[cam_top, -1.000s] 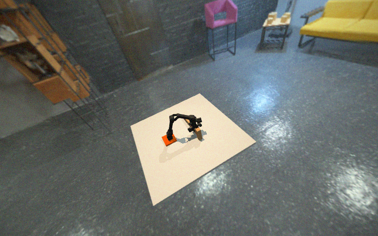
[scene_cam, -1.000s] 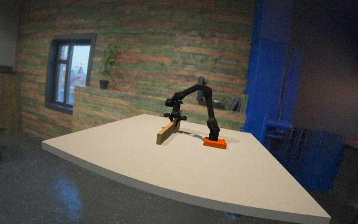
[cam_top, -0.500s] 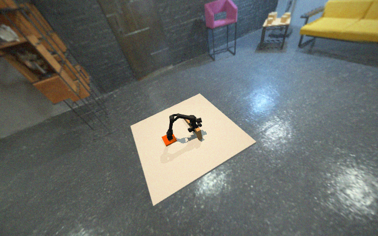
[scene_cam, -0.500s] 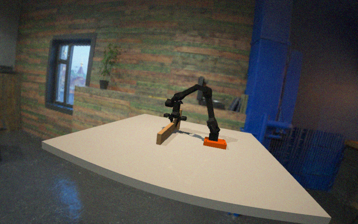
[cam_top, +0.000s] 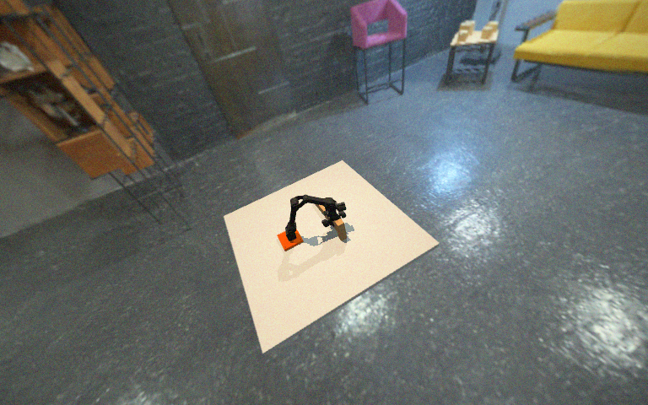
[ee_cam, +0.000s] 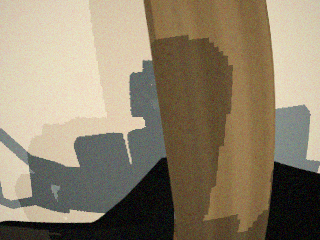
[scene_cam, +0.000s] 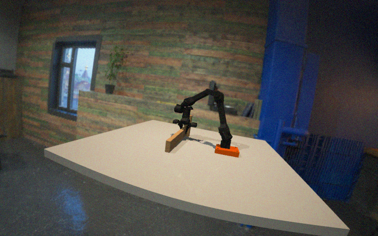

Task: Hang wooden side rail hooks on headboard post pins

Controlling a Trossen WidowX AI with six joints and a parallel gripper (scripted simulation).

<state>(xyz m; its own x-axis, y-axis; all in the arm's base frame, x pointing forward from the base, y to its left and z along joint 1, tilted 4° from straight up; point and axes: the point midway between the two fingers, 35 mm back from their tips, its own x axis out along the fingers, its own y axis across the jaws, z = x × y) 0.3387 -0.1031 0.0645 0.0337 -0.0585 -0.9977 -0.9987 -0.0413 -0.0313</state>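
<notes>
My gripper tip is now 100 mm to the left of the headboard post and 50 mm below it.
</notes>
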